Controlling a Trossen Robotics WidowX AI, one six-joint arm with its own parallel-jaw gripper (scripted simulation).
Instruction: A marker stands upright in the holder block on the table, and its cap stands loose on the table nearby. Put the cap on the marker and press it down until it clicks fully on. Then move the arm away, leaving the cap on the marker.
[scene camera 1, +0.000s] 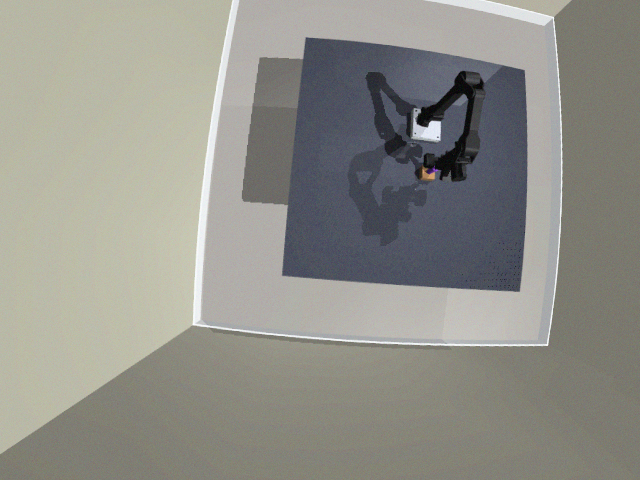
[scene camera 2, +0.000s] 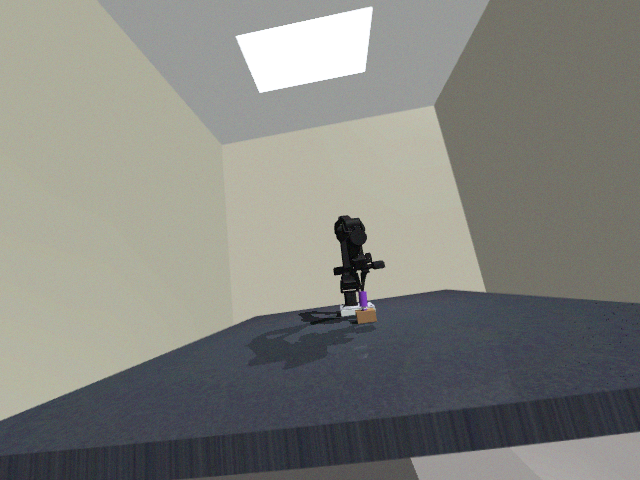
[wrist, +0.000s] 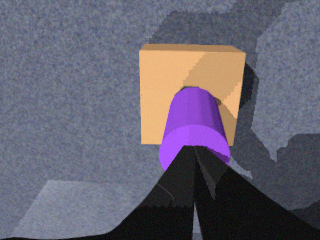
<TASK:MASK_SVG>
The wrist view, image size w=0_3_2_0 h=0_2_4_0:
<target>my gripper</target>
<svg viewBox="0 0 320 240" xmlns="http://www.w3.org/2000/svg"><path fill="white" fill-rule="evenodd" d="M1 239L35 240L31 239L31 237L9 237L9 239L5 237L5 239ZM57 239L193 240L195 205L197 216L199 216L200 235L203 240L320 240L320 229L304 223L300 217L296 217L292 212L288 212L287 209L275 203L271 197L263 195L260 189L257 189L255 185L249 184L249 181L245 180L236 171L233 171L232 167L228 167L224 161L213 155L204 145L193 145L193 147L192 145L183 145L180 151L176 153L176 156L173 157L171 164L165 169L155 187L149 192L149 195L113 231L95 236Z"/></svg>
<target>purple marker cap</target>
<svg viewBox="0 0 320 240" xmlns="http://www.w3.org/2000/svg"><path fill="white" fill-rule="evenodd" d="M181 89L172 97L171 104L169 104L163 139L161 139L159 149L161 167L165 171L183 145L192 145L192 147L193 145L204 145L208 151L211 151L213 155L229 165L231 163L231 149L229 149L227 135L225 135L223 120L221 120L219 105L217 105L215 96L211 92L197 87Z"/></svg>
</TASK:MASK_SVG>
